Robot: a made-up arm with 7 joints. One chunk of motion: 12 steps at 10 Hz.
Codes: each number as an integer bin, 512 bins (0 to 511) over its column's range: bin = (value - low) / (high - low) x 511, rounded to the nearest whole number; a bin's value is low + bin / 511 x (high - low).
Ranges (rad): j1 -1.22..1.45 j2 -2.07..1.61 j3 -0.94..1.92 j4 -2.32..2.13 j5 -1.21..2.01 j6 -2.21..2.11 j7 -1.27..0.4
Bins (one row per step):
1: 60 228 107 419 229 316 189
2: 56 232 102 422 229 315 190
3: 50 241 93 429 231 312 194
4: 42 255 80 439 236 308 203
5: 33 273 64 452 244 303 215
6: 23 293 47 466 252 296 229
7: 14 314 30 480 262 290 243
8: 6 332 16 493 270 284 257
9: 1 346 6 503 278 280 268
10: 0 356 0 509 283 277 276
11: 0 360 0 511 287 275 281
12: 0 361 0 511 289 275 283
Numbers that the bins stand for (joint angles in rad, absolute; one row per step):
1: -0.9065 -0.4280 -0.3411 1.3288 0.2330 0.4615 -0.6523
2: -0.9274 -0.3992 -0.3691 1.3550 0.2330 0.4530 -0.6491
3: -0.9587 -0.3344 -0.4195 1.4159 0.2456 0.4277 -0.6360
4: -1.0005 -0.2336 -0.4923 1.5030 0.2771 0.3938 -0.6066
5: -1.0476 -0.1040 -0.5818 1.6162 0.3275 0.3516 -0.5674
6: -1.0998 0.0401 -0.6769 1.7381 0.3779 0.2924 -0.5216
7: -1.1468 0.1913 -0.7721 1.8600 0.4410 0.2417 -0.4759
8: -1.1886 0.3209 -0.8505 1.9732 0.4914 0.1909 -0.4301
9: -1.2148 0.4217 -0.9064 2.0603 0.5418 0.1571 -0.3941
10: -1.2200 0.4938 -0.9400 2.1126 0.5733 0.1318 -0.3680
11: -1.2200 0.5226 -0.9400 2.1300 0.5985 0.1149 -0.3517
12: -1.2200 0.5298 -0.9400 2.1300 0.6111 0.1149 -0.3451

